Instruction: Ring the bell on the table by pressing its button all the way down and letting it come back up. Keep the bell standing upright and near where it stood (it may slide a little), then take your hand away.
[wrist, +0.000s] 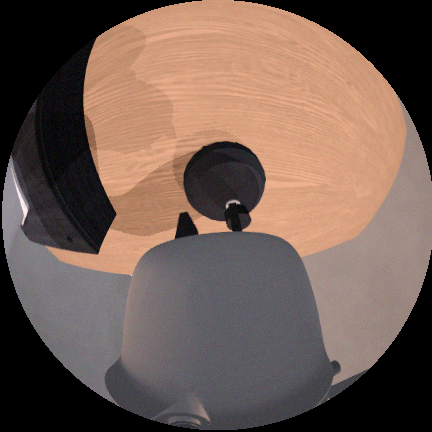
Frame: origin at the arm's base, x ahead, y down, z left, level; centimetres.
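Seen in the pictures: hand, its tool point: (211, 231).
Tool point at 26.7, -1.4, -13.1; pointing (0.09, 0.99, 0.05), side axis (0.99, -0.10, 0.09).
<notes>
Offsets run from my tool point to a thing's middle, as dx, dy, dz. Level surfaces: height alone.
The dark round bell {+1.9, +4.8, -1.4} (215, 175) stands upright on the wooden table, just beyond my fingers in the wrist view. Its button {+1.9, +2.0, -1.4} (245, 220) is a small dark cap above a short pale stem, seen toward the lower right of the dome. My gripper (208, 208) is open, with its two black fingers apart and nothing held between them. The right finger overlaps the button in the view; whether it touches the button cannot be told. The left finger is to the left of the button, below the bell's edge in the view. The finger hides part of the button.
The wooden table {dy +8.1} (300, 100) reaches around the bell, with its edge at the right and lower left. A large dark block (62, 185) is at the left. Shadows lie on the table left of the bell. Grey floor shows beyond the table.
</notes>
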